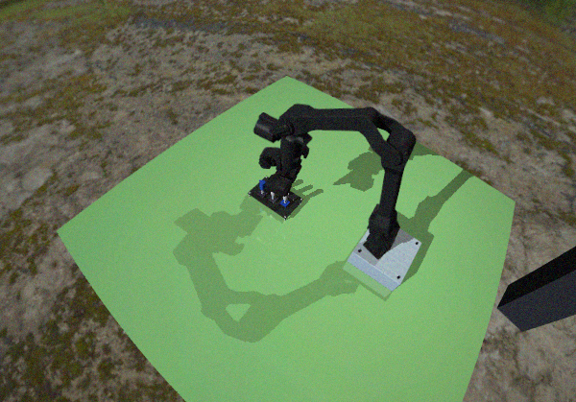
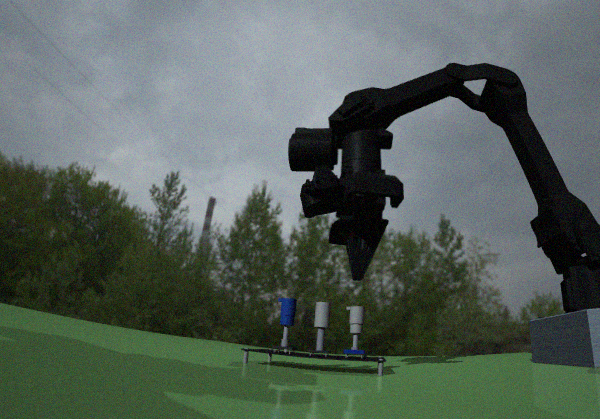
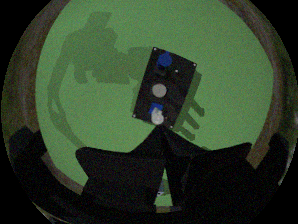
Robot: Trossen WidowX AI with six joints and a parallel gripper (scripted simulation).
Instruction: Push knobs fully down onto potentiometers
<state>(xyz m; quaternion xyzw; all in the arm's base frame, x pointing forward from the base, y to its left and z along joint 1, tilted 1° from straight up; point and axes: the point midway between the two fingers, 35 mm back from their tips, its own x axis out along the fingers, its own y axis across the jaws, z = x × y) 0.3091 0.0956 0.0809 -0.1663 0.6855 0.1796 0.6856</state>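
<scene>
The grey knob lies 5 cm below my gripper tip. Also, from my gripper tip: blue knob (7 cm ahead, 3 cm to the left, 4 cm below).
</scene>
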